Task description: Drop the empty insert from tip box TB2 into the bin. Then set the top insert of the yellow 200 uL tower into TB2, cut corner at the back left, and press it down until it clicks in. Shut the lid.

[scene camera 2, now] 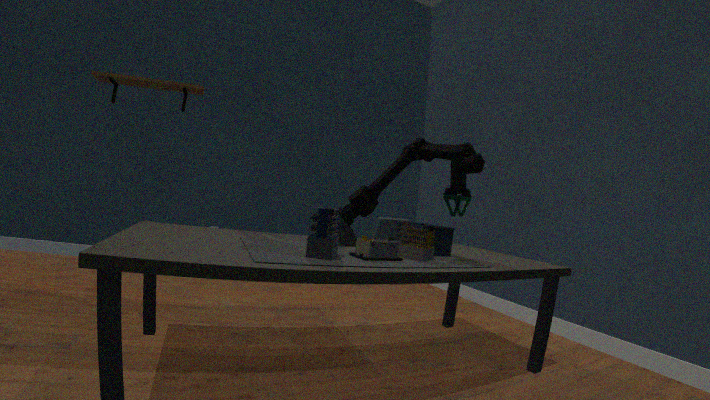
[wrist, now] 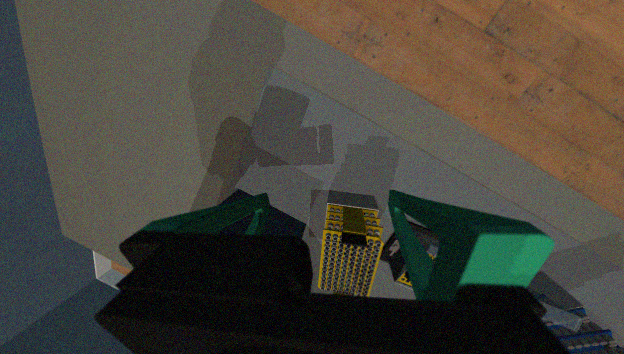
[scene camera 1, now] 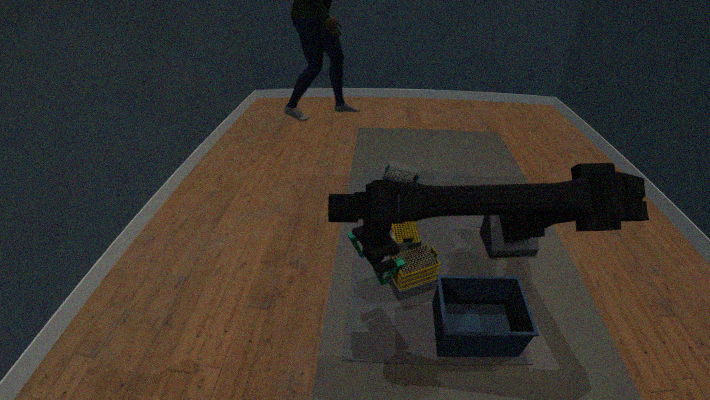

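The yellow 200 uL tower [scene camera 1: 416, 267] [scene camera 2: 419, 236] [wrist: 350, 265] stands upright on a grey base, several inserts high. TB2 [scene camera 2: 384, 248] stands beside it; a yellow insert [scene camera 1: 406, 231] [wrist: 404, 281] shows in it, partly hidden by the arm in scene camera 1 and by a finger in the wrist view. A pale panel [scene camera 2: 387, 226] stands up behind TB2 and looks like its open lid. The dark blue bin [scene camera 1: 485, 345] [scene camera 2: 444, 241] [wrist: 286, 220] stands past the tower. My gripper [scene camera 1: 373, 267] [scene camera 2: 456, 215] [wrist: 325, 198] is open and empty, high above the table. The cut corners are too small to tell.
A blue tower [scene camera 2: 324, 235] [wrist: 582, 331] stands on TB2's other side. A grey block [scene camera 1: 515, 250] lies under the arm. The table [scene camera 2: 190, 245] holds these things. A person [scene camera 1: 320, 55] stands on the floor beyond it, and a shelf [scene camera 2: 150, 82] hangs on the wall.
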